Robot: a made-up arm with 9 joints. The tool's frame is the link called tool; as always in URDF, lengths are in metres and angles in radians. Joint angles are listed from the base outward. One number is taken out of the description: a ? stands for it. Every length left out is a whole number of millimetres.
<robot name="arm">
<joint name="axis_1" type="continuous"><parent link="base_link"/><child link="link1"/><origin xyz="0.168 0.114 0.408"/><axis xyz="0 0 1"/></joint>
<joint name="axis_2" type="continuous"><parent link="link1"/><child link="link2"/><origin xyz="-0.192 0.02 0" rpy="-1.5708 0 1.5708"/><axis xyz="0 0 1"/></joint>
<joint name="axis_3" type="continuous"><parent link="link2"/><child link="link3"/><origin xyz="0.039 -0.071 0" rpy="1.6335 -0.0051 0.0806"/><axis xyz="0 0 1"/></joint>
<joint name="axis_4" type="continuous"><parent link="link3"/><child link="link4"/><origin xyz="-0.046 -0.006 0" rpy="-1.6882 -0.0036 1.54"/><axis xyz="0 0 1"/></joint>
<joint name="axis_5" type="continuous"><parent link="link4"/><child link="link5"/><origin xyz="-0.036 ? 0" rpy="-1.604 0.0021 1.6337"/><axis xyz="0 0 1"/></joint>
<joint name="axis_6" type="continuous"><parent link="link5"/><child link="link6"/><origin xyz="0.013 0.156 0" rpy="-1.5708 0 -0.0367"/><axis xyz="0 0 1"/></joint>
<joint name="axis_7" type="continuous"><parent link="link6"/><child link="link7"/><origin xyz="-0.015 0.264 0" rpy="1.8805 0.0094 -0.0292"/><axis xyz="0 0 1"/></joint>
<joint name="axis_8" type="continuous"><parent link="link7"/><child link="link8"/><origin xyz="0.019 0.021 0" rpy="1.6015 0 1.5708"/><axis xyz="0 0 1"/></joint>
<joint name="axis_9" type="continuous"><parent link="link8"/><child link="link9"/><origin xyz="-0.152 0.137 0" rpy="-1.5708 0 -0.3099"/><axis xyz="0 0 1"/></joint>
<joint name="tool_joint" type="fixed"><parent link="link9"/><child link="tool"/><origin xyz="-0.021 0.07 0" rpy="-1.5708 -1.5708 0"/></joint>
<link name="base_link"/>
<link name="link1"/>
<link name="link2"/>
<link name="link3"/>
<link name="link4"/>
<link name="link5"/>
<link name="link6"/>
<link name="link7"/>
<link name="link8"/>
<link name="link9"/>
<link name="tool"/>
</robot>
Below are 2 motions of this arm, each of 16 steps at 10 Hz.
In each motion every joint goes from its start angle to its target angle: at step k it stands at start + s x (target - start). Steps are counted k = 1, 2, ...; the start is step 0. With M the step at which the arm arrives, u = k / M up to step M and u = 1 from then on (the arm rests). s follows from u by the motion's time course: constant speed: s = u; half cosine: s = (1 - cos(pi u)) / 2; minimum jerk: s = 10 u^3 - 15 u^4 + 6 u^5.
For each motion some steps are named. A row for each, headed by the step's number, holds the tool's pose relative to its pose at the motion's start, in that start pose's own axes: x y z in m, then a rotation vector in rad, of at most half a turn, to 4 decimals.
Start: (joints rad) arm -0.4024 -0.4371 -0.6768 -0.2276 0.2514 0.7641 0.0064 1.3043 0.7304
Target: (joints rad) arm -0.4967 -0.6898 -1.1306 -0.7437 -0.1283 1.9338 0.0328 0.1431 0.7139
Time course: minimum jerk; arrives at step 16
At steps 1, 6, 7, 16:
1: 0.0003 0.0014 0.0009 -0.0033 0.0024 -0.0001
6: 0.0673 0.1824 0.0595 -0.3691 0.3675 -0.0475
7: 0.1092 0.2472 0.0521 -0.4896 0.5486 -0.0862
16: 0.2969 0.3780 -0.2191 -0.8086 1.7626 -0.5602

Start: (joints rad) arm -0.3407 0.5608 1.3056 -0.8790 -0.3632 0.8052 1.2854 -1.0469 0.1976
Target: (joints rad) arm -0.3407 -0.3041 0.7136 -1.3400 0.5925 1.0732 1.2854 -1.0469 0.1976
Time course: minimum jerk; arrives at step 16
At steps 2, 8, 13, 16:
2: -0.0008 0.0010 0.0021 0.0175 -0.0153 0.0031
8: -0.0443 0.0077 0.0638 0.6454 -0.3521 0.1699
13: -0.0882 -0.0345 0.0959 1.3530 -0.3746 0.3951
16: -0.0910 -0.0412 0.0970 1.4325 -0.3567 0.4193

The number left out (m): 0.021
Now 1 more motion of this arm.
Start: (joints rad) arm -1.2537 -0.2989 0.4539 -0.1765 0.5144 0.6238 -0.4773 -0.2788 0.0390
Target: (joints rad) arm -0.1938 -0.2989 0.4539 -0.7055 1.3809 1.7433 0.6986 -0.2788 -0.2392
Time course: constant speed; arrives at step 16
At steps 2, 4, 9, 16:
2: 0.0001 -0.0417 0.0037 0.1714 0.1471 0.2112
4: 0.0073 -0.0777 0.0040 0.3506 0.3239 0.3798
9: 0.0335 -0.1427 -0.0071 0.7901 0.8766 0.5927
16: 0.0585 -0.2000 -0.0214 1.2144 1.8011 0.3625

